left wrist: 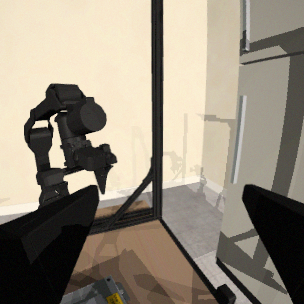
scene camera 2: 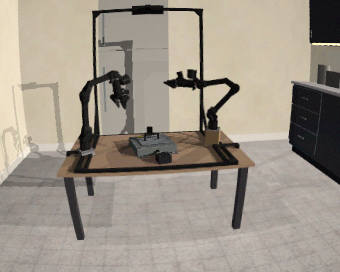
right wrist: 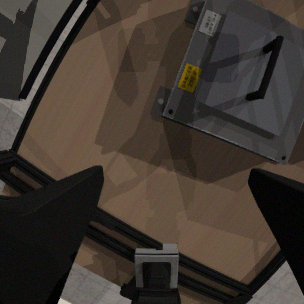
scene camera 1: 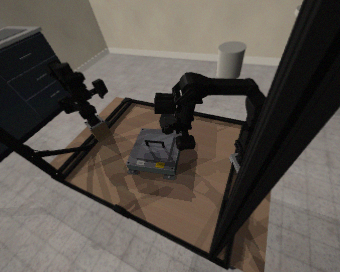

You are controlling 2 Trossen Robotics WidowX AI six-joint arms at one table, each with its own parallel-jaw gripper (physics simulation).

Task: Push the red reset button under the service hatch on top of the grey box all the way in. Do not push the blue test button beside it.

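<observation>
The grey box [scene camera 1: 144,169] [scene camera 2: 152,148] [left wrist: 90,297] [right wrist: 215,126] sits on the table. Its hatch [right wrist: 240,85] lies flat on top, with a black handle [scene camera 1: 154,143] [right wrist: 270,68] standing up from it. The red reset button and the blue test button do not show in these views. My right gripper [scene camera 2: 121,104] [right wrist: 177,174] is open and empty, pointing down above the table beside the box. My left gripper [scene camera 2: 168,83] [left wrist: 171,192] is open and empty, roughly level and high above the table, on the other side of the box.
A black frame [left wrist: 157,100] rises from the table [scene camera 1: 145,197] and runs along its edges. A small black block [scene camera 2: 163,158] shows beside the box in scene camera 2. The right arm [left wrist: 42,145] shows in the left wrist view. The picture is dim, with shadows over the box.
</observation>
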